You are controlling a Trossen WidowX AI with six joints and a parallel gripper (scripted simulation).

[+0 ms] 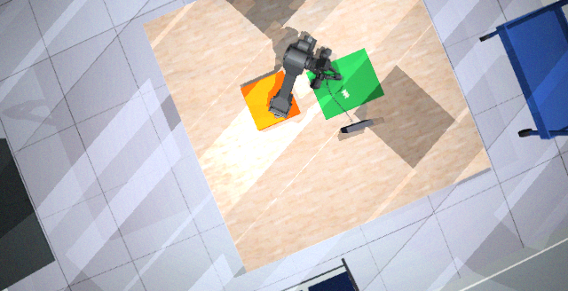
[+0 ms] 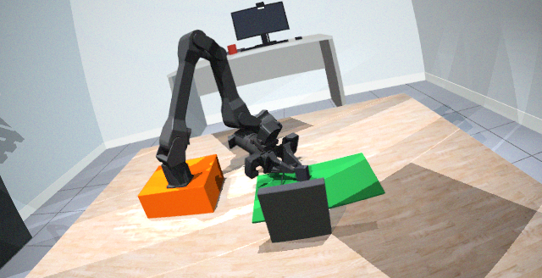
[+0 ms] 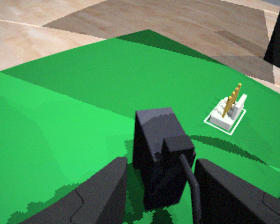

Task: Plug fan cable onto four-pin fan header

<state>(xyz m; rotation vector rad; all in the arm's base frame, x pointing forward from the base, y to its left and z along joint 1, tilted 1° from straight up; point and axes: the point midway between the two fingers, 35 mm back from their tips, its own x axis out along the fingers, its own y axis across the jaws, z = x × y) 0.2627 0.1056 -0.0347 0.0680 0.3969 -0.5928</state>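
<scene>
The black plug lies 10 mm ahead of my gripper tip, 10 mm to the right of it and 10 mm below it. From my gripper tip the other things lie so: dark square fan 20 mm ahead, 240 mm to the right, 30 mm above; green board 40 mm ahead, 40 mm to the right, 50 mm below.
</scene>
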